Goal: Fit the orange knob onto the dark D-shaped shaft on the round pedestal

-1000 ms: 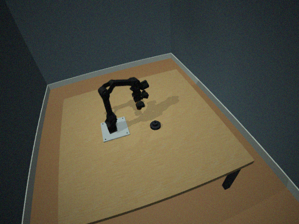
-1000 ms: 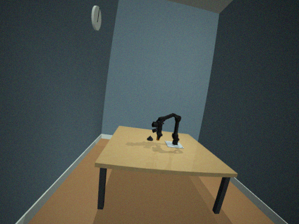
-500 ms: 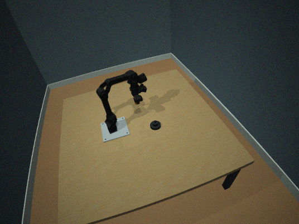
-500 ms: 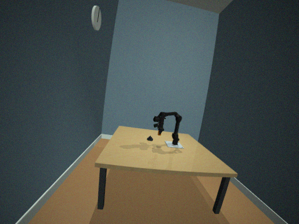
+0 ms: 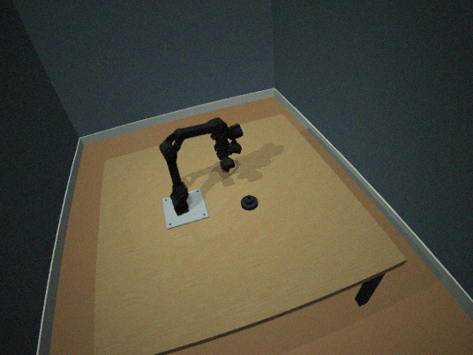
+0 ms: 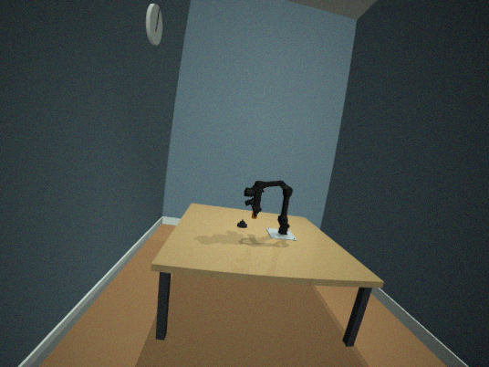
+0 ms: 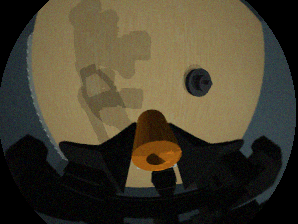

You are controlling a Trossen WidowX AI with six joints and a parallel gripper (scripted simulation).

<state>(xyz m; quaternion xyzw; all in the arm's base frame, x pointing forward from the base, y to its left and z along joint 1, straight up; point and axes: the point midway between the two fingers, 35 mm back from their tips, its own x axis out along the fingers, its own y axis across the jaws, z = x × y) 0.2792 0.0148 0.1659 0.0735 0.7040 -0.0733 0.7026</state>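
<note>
Right now the dark round pedestal is 4 cm ahead of my gripper tip, 16 cm to the right of it and 11 cm below it. Also, from my gripper tip: orange knob (2 cm above).
</note>
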